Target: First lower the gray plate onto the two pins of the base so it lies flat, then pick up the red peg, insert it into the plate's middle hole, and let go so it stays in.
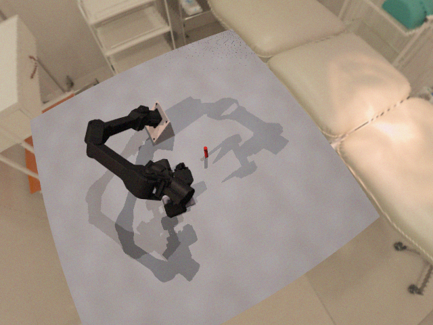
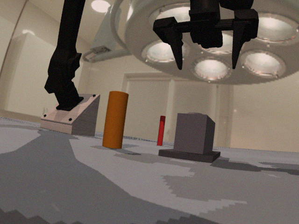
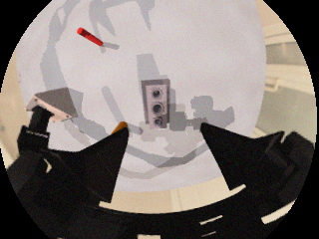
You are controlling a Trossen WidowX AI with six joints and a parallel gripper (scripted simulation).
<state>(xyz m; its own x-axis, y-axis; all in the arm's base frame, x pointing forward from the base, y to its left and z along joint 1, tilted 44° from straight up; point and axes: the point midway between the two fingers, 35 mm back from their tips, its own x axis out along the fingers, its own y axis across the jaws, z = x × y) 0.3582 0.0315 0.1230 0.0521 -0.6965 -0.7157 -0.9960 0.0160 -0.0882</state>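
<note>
The red peg is 130 mm behind my gripper tip, 190 mm to the left of it and 100 mm below it. From my gripper tip the other things lie so: orange cylinder 120 mm behind, 60 mm to the right, 100 mm below; gray plate 10 mm behind, 90 mm below; dark base 10 mm behind, 130 mm below.
</note>
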